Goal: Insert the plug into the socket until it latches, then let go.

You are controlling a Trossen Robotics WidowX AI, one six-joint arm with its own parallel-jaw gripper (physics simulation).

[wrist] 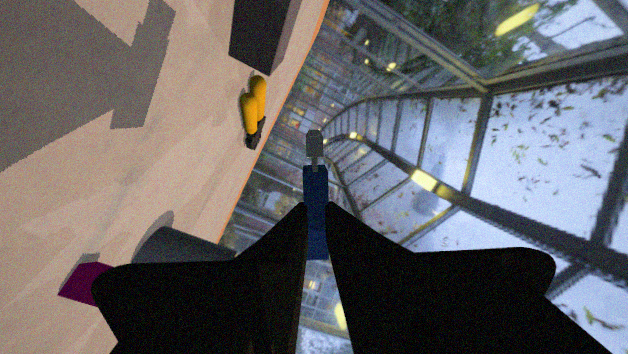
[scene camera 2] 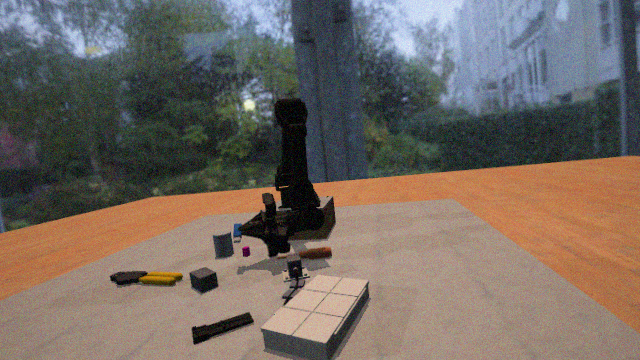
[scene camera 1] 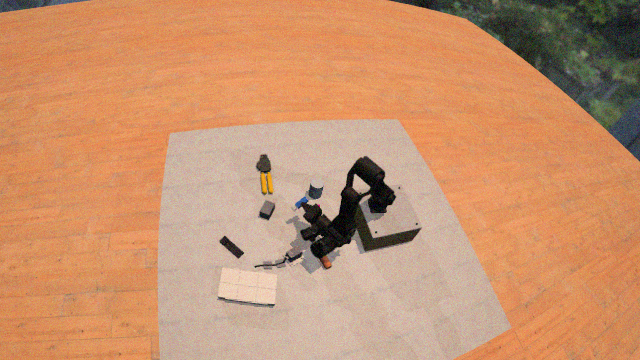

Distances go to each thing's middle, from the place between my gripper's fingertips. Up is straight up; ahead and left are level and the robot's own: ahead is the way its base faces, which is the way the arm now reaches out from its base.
Labels:
My hand is 10 mm short of the blue plug [wrist: 315, 177]. The rest, counted from my hand: dark cube [wrist: 260, 41]: 130 mm ahead, 80 mm below, 20 mm to the right; magenta cube [wrist: 78, 287]: 90 mm below, 70 mm behind, 40 mm to the right; yellow-handled pliers [scene camera 2: 121, 278]: 220 mm to the right, 140 mm ahead, 90 mm below.

